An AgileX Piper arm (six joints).
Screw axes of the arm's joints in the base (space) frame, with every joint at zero. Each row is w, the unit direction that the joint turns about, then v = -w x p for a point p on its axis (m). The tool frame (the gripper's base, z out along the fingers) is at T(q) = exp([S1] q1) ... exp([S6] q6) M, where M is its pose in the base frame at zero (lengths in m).
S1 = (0, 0, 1, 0, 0, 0)
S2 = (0, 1, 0, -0.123, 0, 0)
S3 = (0, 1, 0, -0.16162, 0, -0.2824)
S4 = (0.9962, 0, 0.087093, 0, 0.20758, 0)
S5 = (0, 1, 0, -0.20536, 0, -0.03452)
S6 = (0.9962, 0, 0.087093, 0, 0.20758, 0)
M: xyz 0.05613 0 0.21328 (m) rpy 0 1.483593 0 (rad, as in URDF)
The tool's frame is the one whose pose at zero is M.
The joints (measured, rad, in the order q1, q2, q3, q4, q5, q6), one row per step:
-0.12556 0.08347 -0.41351 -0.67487 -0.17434 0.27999
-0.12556 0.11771 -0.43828 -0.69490 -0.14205 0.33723
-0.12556 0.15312 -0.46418 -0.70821 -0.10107 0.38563
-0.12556 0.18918 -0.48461 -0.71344 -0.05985 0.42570
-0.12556 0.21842 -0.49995 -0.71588 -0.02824 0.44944
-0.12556 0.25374 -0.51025 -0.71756 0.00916 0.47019
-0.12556 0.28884 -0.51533 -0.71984 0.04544 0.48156
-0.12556 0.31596 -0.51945 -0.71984 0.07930 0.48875
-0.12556 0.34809 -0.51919 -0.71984 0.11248 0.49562
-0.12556 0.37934 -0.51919 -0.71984 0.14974 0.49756
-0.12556 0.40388 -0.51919 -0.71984 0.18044 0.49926
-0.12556 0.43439 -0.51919 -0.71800 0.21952 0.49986
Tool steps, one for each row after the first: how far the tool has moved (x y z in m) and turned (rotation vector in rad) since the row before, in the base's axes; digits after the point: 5 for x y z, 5 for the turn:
0.00502 -0.00226 0.00462 0.04355 0.03499 0.00232
0.00547 -0.00299 0.00434 0.04583 0.03916 -0.00658
0.00655 -0.00326 0.00250 0.04721 0.04339 -0.00940
0.00548 -0.00258 0.00159 0.03171 0.03476 -0.01073
0.00775 -0.00323 -0.00083 0.03286 0.04962 -0.01624
0.00822 -0.00323 -0.00270 0.02341 0.05462 -0.01990
0.00621 -0.00283 -0.00264 0.01952 0.04608 -0.01950
0.00763 -0.00296 -0.00459 0.01967 0.05487 -0.01968
0.00706 -0.00313 -0.00499 0.01516 0.05765 -0.02357
0.00528 -0.00250 -0.00419 0.01189 0.04631 -0.01962
0.00623 -0.00307 -0.00548 0.01463 0.05847 -0.02493

